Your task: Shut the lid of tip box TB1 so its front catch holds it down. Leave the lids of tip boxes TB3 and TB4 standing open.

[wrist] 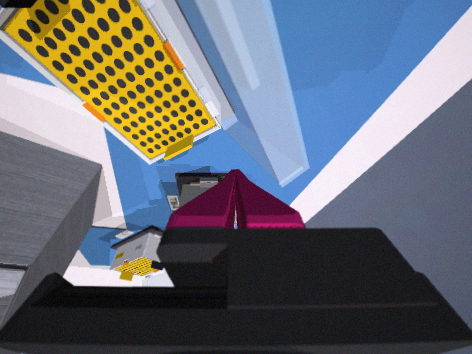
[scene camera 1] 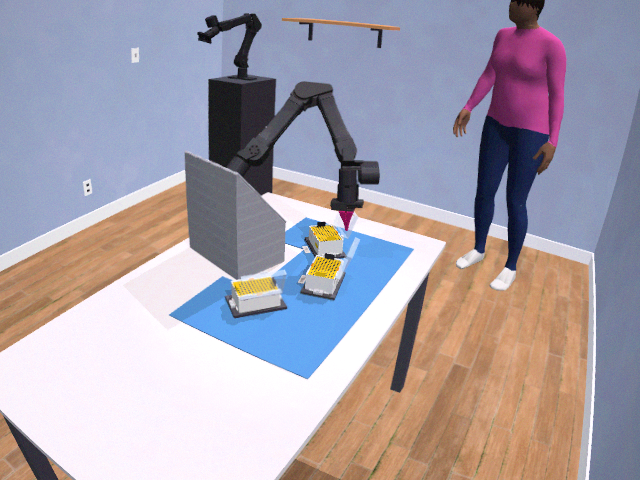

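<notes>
My gripper is shut and empty, its magenta fingertips low beside the raised clear lid of the far tip box. Contact with the lid cannot be told. The middle tip box has its clear lid standing open; my fingers partly hide this box in the wrist view. The near-left tip box also has its clear lid open. All three show yellow tip racks. Which box is TB1, TB3 or TB4 cannot be read.
The boxes stand on a blue mat on the white table. A grey slant-sided block stands left of them. Behind are a second arm on a black pedestal, a wall shelf and a person.
</notes>
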